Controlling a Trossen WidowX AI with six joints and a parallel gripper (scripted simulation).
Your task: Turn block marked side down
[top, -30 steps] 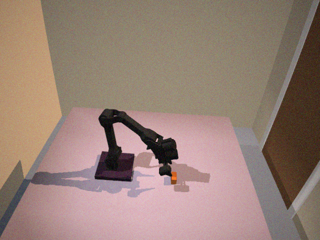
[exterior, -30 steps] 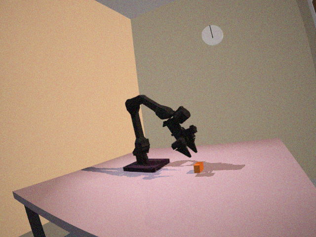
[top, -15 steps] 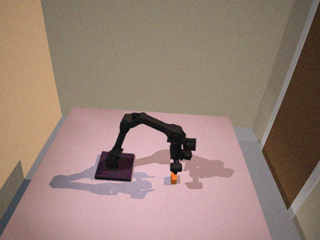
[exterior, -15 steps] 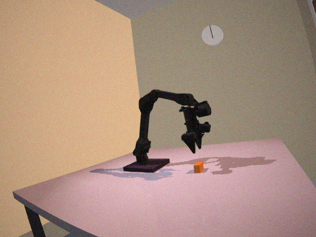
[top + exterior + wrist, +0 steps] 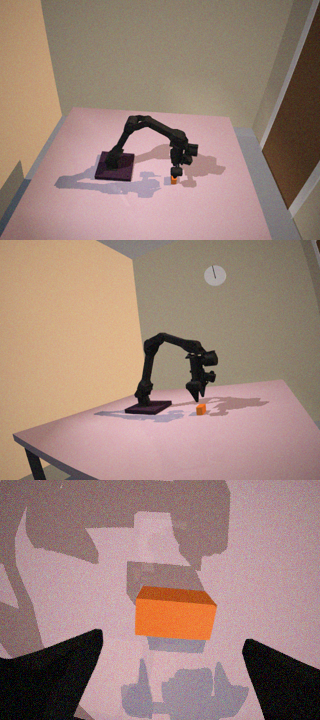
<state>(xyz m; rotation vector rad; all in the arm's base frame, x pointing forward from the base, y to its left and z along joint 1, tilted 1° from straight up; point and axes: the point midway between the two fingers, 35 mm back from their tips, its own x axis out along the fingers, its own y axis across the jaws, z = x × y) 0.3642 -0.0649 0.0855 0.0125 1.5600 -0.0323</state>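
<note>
Now: gripper tip 10 mm past the block and 50 mm above it.
</note>
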